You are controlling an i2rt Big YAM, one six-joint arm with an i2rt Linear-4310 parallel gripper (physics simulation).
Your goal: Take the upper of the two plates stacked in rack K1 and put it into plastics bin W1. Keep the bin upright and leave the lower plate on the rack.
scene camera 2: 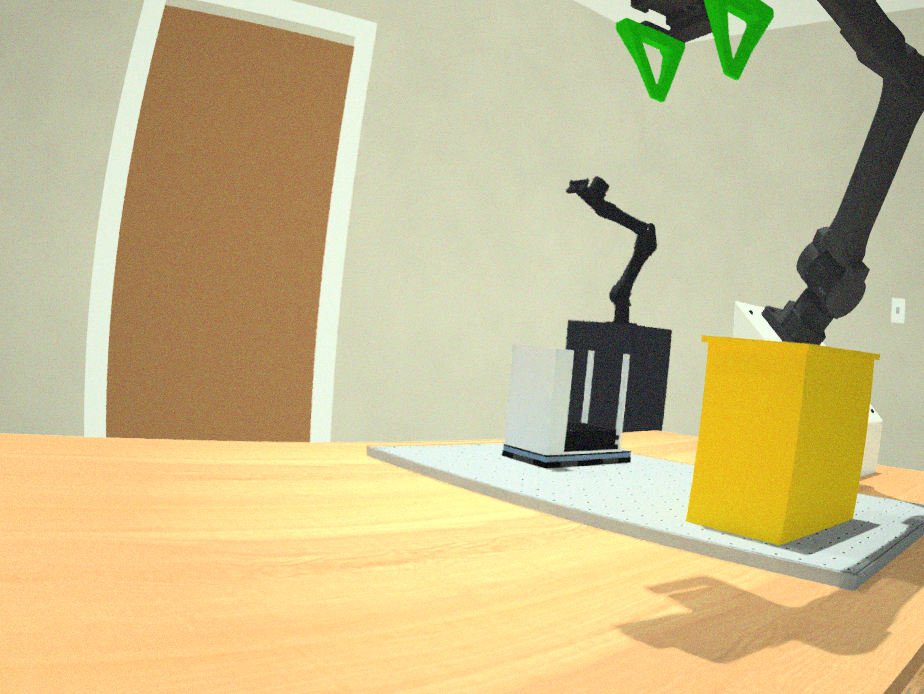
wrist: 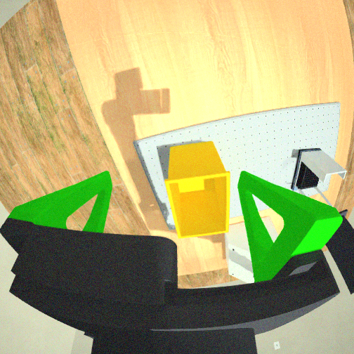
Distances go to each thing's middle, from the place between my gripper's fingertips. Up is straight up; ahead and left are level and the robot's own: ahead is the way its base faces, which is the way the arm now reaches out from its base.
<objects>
My hand is 22 cm past the yellow bin W1 [scene camera 2: 783, 426], 1 cm to the left of it and 28 cm above it.
</objects>
